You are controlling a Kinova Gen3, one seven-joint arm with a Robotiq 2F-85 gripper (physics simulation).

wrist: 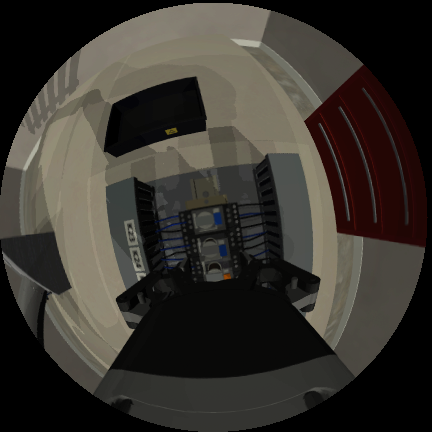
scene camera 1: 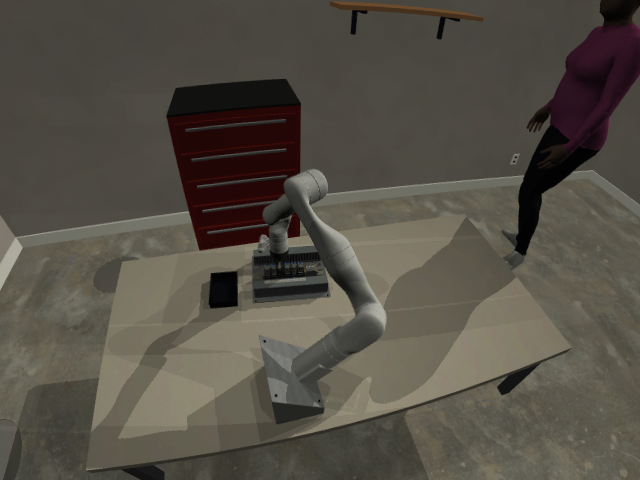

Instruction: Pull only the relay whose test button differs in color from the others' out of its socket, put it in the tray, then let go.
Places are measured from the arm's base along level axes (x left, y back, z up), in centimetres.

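Pixels of known places: gripper, fingertip midpoint: [wrist: 215,261] [scene camera 1: 280,272]; arm's base at its link origin: [wrist: 34,283] [scene camera 1: 302,369].
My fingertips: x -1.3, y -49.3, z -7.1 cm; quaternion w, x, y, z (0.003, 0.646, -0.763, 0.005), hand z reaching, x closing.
Note:
For each thing: its top centre in the pictures, then the offset to it from my fingertips. "spot": a spot on its surface instead. Level surfaces: height alone.
- relay with the orange test button, top centre: [wrist: 218,279] dx -0.2, dy -0.1, dz +4.7 cm
- black tray at its top centre: [wrist: 148,105] [scene camera 1: 223,286] dx +24.7, dy +3.7, dz +1.2 cm
- relay panel at a spot on its surface: [scene camera 1: 291,290] spot: dx -2.6, dy +11.3, dz +1.0 cm
- table at its surface level: dz -2.3 cm
The relay with the orange test button [wrist: 216,273] sits third in the row in the wrist view, partly hidden by the gripper body. Two clear relays with blue test buttons, one [wrist: 205,220] at the row's end and one [wrist: 211,247] beside the orange one, sit in their black sockets. My gripper [scene camera 1: 279,265] [wrist: 215,261] is low over the row. Its fingers stand apart on either side of the orange-button relay, partly closed, with a gap still showing; their lower tips are hard to make out. The black tray [scene camera 1: 223,304] [wrist: 150,142] stands left of the relay panel in the scene view.
Grey wire ducts [wrist: 121,215] [wrist: 292,210] flank the sockets, with blue and black wires between. The relay panel [scene camera 1: 291,290] stands on the table [scene camera 1: 206,413]. A red drawer cabinet [scene camera 1: 237,139] [wrist: 370,165] is behind the table. A person [scene camera 1: 589,98] stands at the right.

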